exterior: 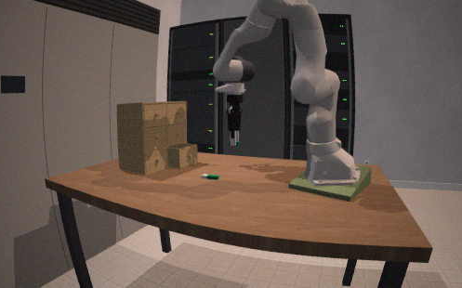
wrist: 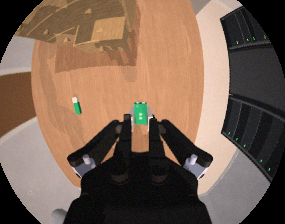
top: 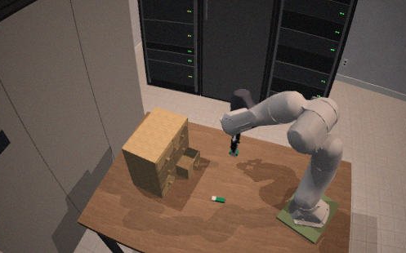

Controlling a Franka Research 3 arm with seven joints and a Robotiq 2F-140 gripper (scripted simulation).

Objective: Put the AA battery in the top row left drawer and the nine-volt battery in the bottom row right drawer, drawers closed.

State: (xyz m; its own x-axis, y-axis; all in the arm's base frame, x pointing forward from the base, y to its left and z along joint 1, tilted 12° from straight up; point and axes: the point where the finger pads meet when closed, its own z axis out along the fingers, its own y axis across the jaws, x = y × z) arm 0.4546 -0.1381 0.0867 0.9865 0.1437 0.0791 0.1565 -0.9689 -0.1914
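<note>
The nine-volt battery is 1 cm ahead of my hand and 2 cm below it. From my hand the other things lie so: white-and-green cylinder (3 cm behind, 25 cm to the left, 13 cm below); then AA battery (28 cm ahead, 28 cm to the left, 8 cm above).
</note>
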